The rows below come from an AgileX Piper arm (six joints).
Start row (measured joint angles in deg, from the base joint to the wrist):
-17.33, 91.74, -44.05, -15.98, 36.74, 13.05
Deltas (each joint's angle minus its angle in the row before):
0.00, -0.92, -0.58, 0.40, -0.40, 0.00
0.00, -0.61, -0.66, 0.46, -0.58, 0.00
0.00, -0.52, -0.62, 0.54, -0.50, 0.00
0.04, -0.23, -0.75, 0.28, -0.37, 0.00
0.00, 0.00, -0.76, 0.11, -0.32, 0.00
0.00, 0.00, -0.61, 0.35, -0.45, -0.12
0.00, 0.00, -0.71, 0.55, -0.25, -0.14
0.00, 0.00, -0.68, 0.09, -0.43, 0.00
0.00, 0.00, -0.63, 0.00, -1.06, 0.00
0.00, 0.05, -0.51, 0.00, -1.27, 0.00
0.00, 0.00, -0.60, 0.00, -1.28, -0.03
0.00, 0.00, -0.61, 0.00, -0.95, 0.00
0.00, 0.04, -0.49, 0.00, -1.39, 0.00
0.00, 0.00, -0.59, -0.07, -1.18, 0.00
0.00, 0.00, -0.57, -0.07, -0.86, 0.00
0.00, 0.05, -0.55, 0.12, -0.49, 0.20
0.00, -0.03, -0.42, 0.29, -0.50, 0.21
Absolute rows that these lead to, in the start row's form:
-17.33, 90.82, -44.63, -15.58, 36.34, 13.05
-17.33, 90.21, -45.29, -15.12, 35.76, 13.05
-17.33, 89.69, -45.91, -14.58, 35.26, 13.05
-17.29, 89.46, -46.66, -14.30, 34.89, 13.05
-17.29, 89.46, -47.42, -14.19, 34.57, 13.05
-17.29, 89.46, -48.03, -13.84, 34.12, 12.93
-17.29, 89.46, -48.74, -13.29, 33.87, 12.79
-17.29, 89.46, -49.42, -13.20, 33.44, 12.79
-17.29, 89.46, -50.05, -13.20, 32.38, 12.79
-17.29, 89.51, -50.56, -13.20, 31.11, 12.79
-17.29, 89.51, -51.16, -13.20, 29.83, 12.76
-17.29, 89.51, -51.77, -13.20, 28.88, 12.76
-17.29, 89.55, -52.26, -13.20, 27.49, 12.76
-17.29, 89.55, -52.85, -13.27, 26.31, 12.76
-17.29, 89.55, -53.42, -13.34, 25.45, 12.76
-17.29, 89.60, -53.97, -13.22, 24.96, 12.96
-17.29, 89.57, -54.39, -12.93, 24.46, 13.17

